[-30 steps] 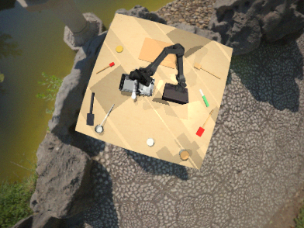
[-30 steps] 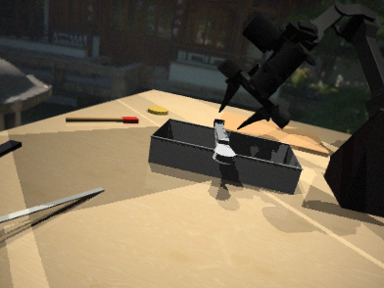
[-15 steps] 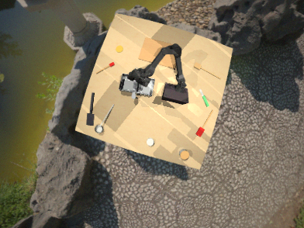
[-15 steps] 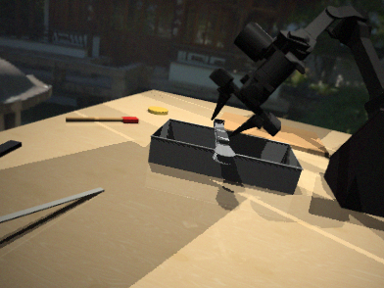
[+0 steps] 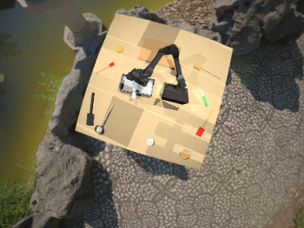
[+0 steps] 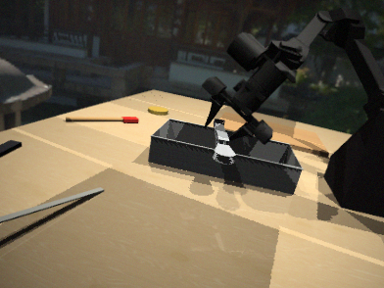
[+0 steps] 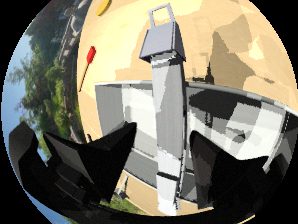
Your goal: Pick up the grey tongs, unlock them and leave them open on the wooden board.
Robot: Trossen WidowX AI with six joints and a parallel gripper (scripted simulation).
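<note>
Now: the roasting tin 3 cm to the left of my gripper tip, 3 cm behind it and 2 cm below it. From my gripper tip the other things lie so: black spatula: 36 cm to the left, 36 cm ahead, 5 cm below; then yellow disc: 29 cm to the right, 23 cm ahead, 4 cm below; then wooden board: 33 cm to the right, 17 cm behind, 4 cm below.
</note>
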